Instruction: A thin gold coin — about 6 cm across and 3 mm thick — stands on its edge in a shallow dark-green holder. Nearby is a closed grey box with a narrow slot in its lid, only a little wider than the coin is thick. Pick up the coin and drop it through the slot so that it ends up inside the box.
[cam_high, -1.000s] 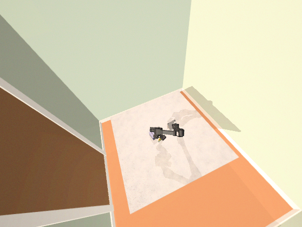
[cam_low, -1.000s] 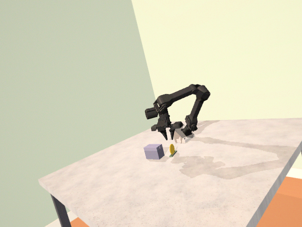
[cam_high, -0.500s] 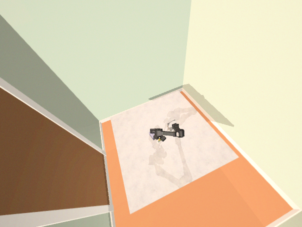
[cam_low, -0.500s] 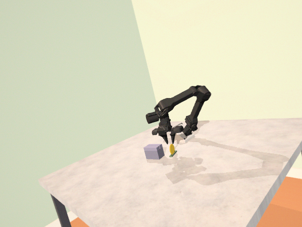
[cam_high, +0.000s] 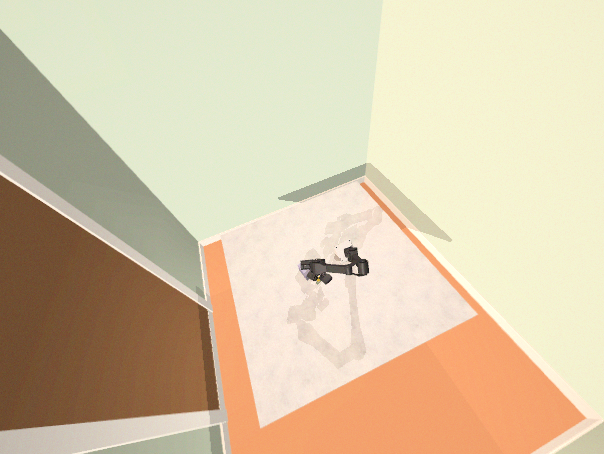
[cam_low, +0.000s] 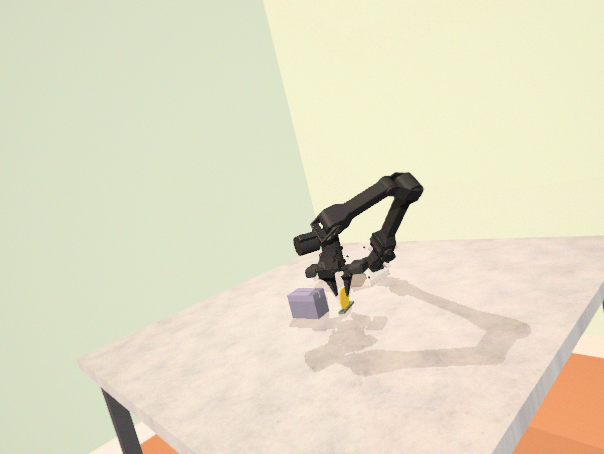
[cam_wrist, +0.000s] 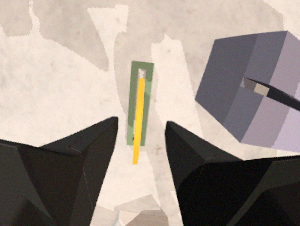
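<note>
Right now the gold coin is 10 mm below my gripper tip.
</note>
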